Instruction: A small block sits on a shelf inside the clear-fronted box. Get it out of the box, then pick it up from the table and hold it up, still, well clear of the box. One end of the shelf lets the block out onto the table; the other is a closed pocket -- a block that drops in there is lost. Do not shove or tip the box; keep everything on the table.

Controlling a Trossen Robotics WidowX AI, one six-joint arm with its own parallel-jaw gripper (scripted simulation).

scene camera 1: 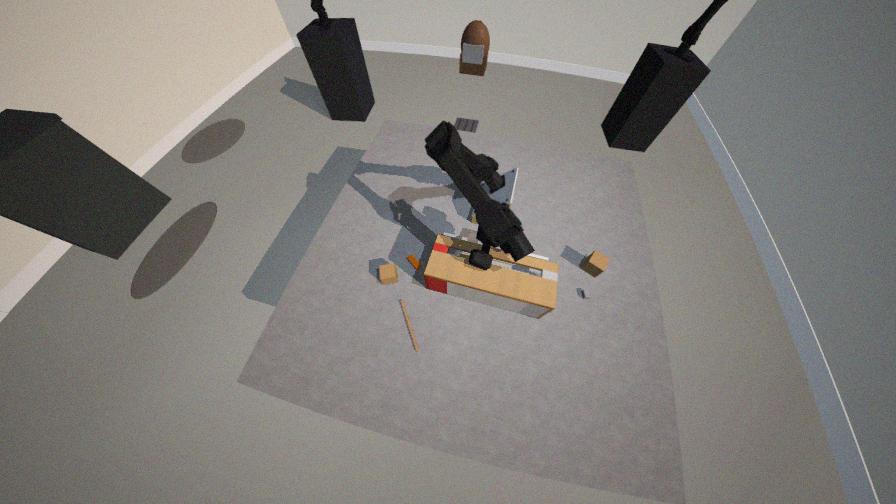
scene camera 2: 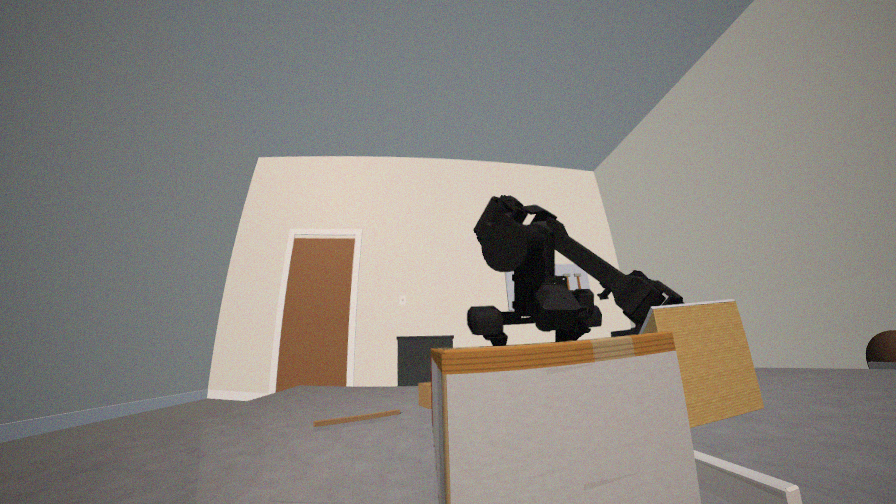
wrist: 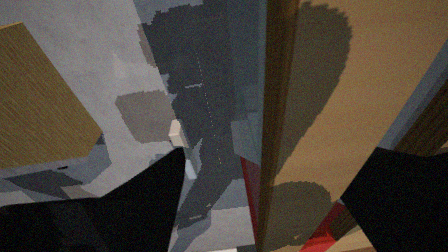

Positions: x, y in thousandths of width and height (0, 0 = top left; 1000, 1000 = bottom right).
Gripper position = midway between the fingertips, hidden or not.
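Observation:
Gripper (wrist: 548, 577) visible. Box (scene camera 2: 681, 820), (scene camera 1: 590, 568), (wrist: 704, 379).

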